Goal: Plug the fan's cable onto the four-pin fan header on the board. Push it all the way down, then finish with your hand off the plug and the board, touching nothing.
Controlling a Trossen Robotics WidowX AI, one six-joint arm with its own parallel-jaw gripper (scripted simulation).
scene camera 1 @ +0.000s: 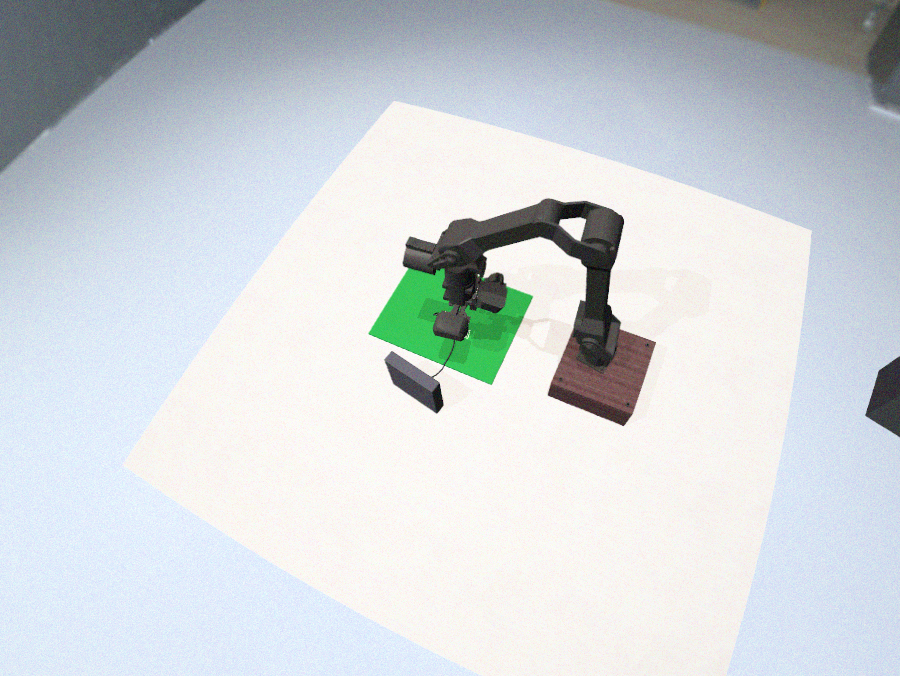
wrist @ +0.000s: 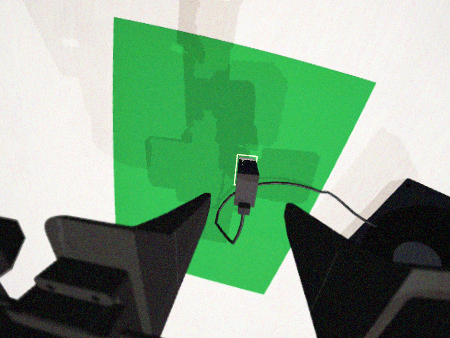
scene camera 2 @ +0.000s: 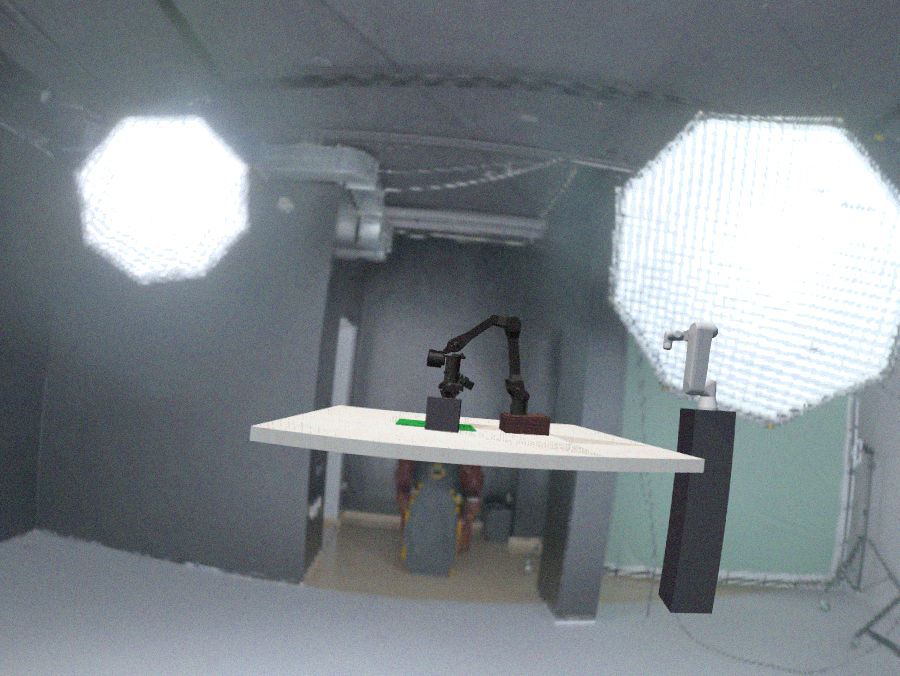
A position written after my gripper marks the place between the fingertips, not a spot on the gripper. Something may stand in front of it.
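Fan (scene camera 1: pixel 420 386), my gripper (scene camera 1: pixel 461 317). Fan again (scene camera 2: pixel 442 414). Grey plug (wrist: pixel 248 175), my gripper too (wrist: pixel 247 203).
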